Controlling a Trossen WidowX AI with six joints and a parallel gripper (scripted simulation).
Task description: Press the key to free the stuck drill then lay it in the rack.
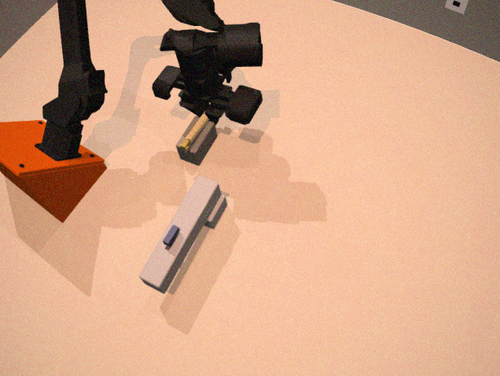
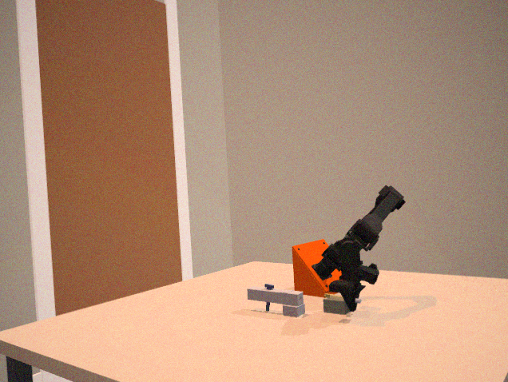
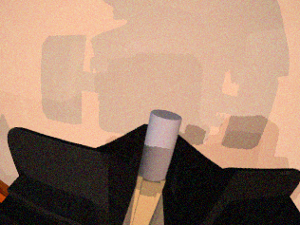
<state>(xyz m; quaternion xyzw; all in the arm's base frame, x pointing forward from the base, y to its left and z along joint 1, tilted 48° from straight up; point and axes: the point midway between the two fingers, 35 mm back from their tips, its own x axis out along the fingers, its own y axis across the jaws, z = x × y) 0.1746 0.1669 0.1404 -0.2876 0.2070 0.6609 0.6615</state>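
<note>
My gripper tip is 40 mm to the left of the drill and 40 mm below it. Round my gripper tip: small blue key (100 mm ahead, 240 mm to the right, 40 mm above); then long grey housing (100 mm ahead, 210 mm to the right, 30 mm above); then grey rack (50 mm to the right, 10 mm above).
</note>
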